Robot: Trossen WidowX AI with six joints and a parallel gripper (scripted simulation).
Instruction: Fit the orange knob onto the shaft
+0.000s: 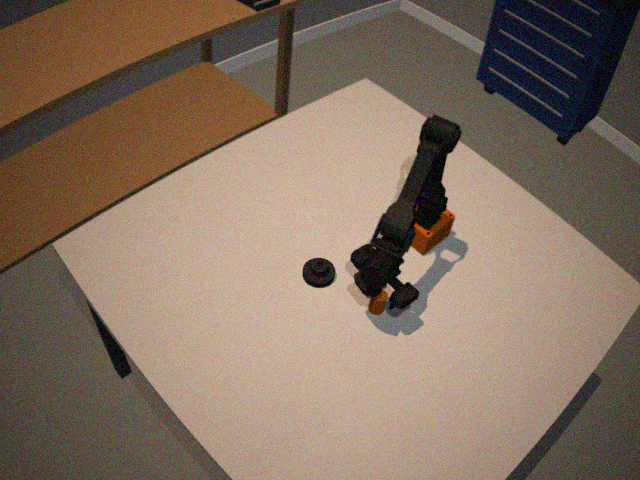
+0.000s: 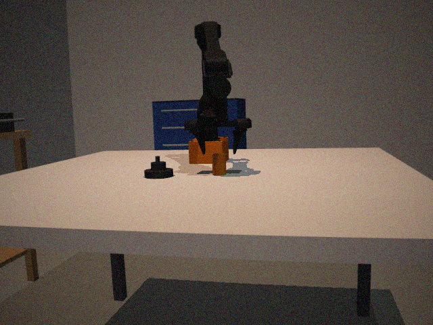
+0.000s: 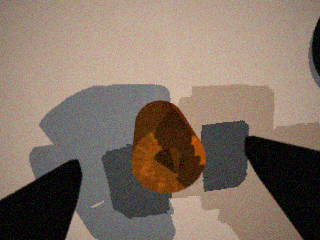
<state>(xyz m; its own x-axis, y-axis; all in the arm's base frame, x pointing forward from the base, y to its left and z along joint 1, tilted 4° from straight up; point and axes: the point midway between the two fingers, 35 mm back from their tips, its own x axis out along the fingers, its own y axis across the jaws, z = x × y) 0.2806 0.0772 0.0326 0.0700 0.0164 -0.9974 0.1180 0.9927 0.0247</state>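
Right now the orange knob is 3 cm below my gripper tip. The rest, counted from my gripper tip: dark round pedestal: 3 cm ahead, 18 cm to the right, 3 cm below.
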